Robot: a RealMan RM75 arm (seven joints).
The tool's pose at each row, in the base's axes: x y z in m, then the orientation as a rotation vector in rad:
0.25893, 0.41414, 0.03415, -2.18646, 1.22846, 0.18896
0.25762, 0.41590, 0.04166, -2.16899, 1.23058, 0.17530
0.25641, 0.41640, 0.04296, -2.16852, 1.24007, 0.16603
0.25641, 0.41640, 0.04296, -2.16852, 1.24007, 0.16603
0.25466, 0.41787, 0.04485, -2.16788, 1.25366, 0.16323
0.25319, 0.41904, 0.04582, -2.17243, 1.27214, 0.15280
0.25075, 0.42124, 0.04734, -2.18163, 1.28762, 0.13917
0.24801, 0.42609, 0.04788, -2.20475, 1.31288, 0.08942
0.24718, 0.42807, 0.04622, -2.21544, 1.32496, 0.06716
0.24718, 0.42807, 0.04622, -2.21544, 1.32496, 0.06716
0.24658, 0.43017, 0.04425, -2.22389, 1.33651, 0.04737
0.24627, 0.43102, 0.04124, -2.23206, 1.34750, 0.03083
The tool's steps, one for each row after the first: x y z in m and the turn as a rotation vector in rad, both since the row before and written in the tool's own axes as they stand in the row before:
-0.00504, -0.00293, -0.00521, 0.01909, 0.00247, 0.00343
-0.00156, 0.00020, -0.00096, 0.00147, 0.00940, 0.00407
0.00000, 0.00000, 0.00000, 0.00000, 0.00000, 0.00000
-0.00279, 0.00003, -0.00099, -0.00218, 0.00722, 0.00833
-0.00205, 0.00035, -0.00039, -0.00476, 0.01581, 0.00800
-0.00354, 0.00056, -0.00049, -0.00644, 0.01818, 0.00380
-0.00535, 0.00032, 0.00162, -0.00654, 0.04908, -0.00264
-0.00144, 0.00070, 0.00219, -0.00378, 0.02239, -0.00078
0.00000, 0.00000, 0.00000, 0.00000, 0.00000, 0.00000
-0.00137, 0.00059, 0.00254, -0.00297, 0.01983, 0.00019
0.00005, 0.00124, 0.00289, -0.00394, 0.01752, 0.00059

